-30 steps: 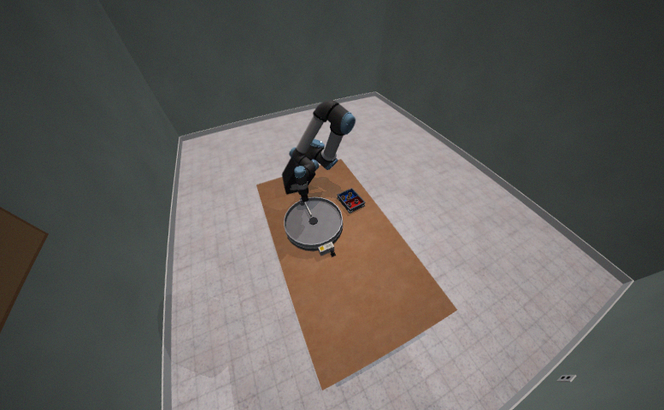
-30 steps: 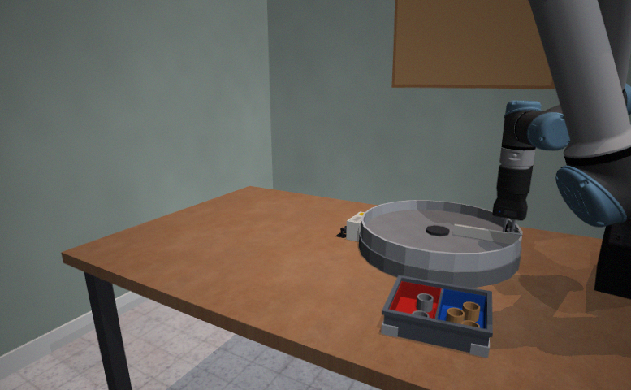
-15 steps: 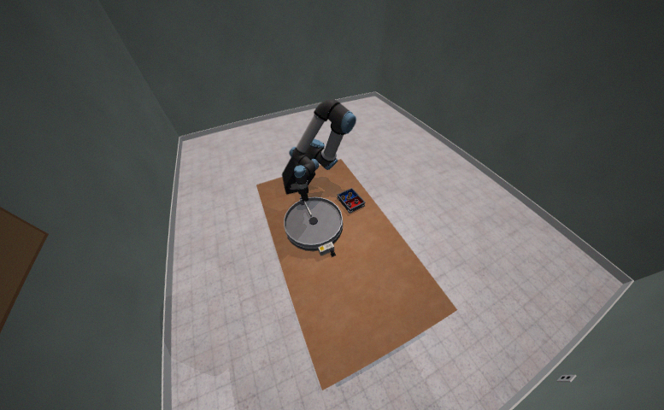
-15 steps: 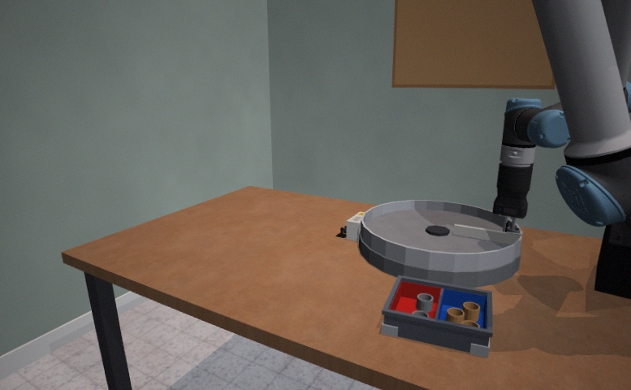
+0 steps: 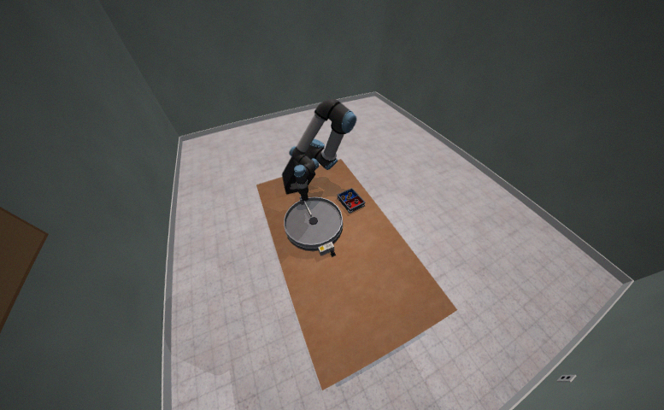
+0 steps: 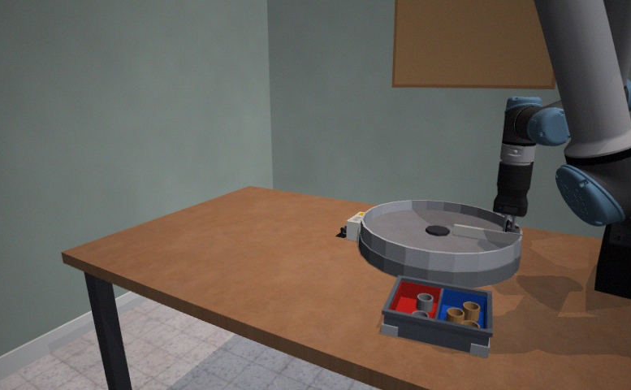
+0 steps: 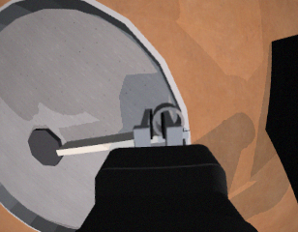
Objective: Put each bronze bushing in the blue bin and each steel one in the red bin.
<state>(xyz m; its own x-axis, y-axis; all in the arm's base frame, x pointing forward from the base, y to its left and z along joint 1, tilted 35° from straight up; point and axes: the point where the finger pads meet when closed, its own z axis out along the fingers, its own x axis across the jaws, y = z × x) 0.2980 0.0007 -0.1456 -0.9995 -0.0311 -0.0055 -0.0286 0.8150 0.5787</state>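
Now: the bin 38 cm to the left of my hand, 7 cm below it and 3 cm ahead of it. Also, from my hand: grey turntable: 17 cm ahead, 5 cm to the left, 4 cm below.
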